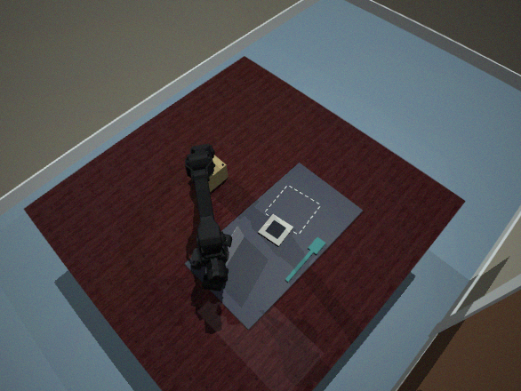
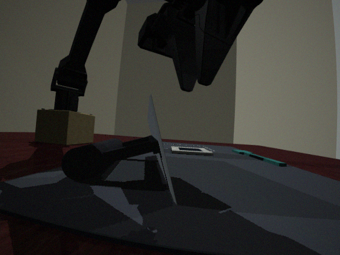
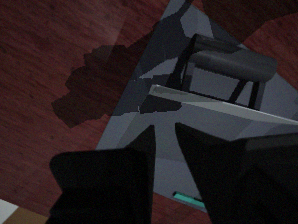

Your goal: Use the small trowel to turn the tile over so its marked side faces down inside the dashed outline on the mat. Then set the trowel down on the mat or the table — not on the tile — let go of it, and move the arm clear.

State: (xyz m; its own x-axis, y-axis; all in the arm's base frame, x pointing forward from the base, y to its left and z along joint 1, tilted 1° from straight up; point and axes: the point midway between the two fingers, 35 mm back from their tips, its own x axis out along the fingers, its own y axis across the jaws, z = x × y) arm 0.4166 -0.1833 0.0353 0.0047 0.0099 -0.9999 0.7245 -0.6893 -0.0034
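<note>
Right now my gripper tip is 80 mm past the trowel, 60 mm above it and 20 mm to the right of it. Also, from my gripper tip: grey mat 260 mm to the left, 110 mm below, 20 mm behind; tile 270 mm to the left, 80 mm below, 50 mm behind; teal flat tool 300 mm to the left, 110 mm ahead, 80 mm below.
</note>
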